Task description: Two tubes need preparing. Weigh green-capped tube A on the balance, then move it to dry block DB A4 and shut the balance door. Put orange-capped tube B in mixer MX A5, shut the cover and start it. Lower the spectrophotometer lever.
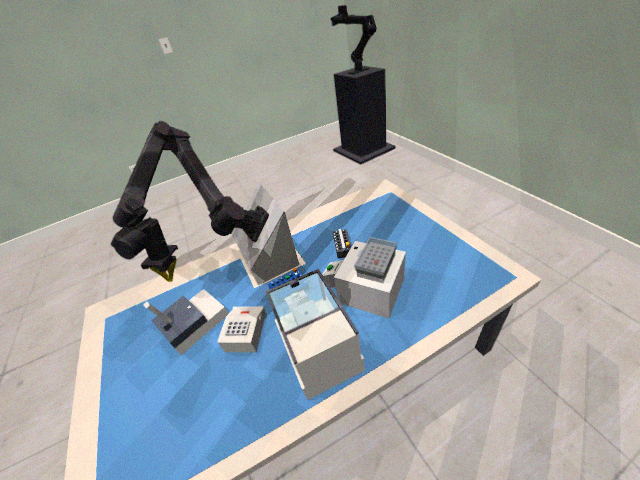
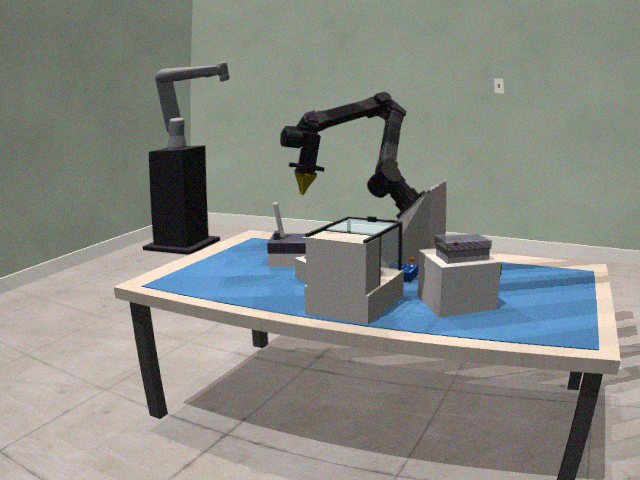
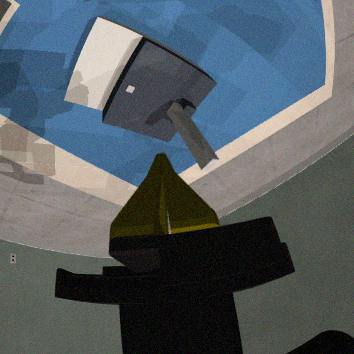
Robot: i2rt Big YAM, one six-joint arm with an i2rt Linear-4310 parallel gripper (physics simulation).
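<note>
My gripper (image 1: 171, 279) (image 2: 302, 192) (image 3: 161, 158) is shut and empty, pointing down above and beside the spectrophotometer (image 1: 180, 317) (image 2: 285, 244) (image 3: 150, 82). Its lever (image 1: 154, 310) (image 2: 278, 219) (image 3: 193, 136) stands raised and tilted. The balance (image 1: 325, 338) (image 2: 336, 273) has a glass top with a black handle (image 1: 295, 283) (image 2: 371, 219); its pan looks bare. The white block with dark wells (image 1: 242, 345) looks like the dry block. The mixer (image 1: 361, 290) (image 2: 467, 289) has its clear cover down, with a reddish spot under it. An orange cap (image 1: 295, 269) (image 2: 412, 259) and a green spot show at the blue rack; I cannot tell which tubes these are.
A small box with a green button (image 1: 329, 267) sits between balance and mixer. A black rack (image 1: 341, 242) with a yellow spot lies behind the mixer. The grey wedge mount (image 1: 276, 253) (image 2: 431, 217) stands at the table's rear edge. Another arm stands on a black pedestal (image 1: 360, 111) (image 2: 178, 198).
</note>
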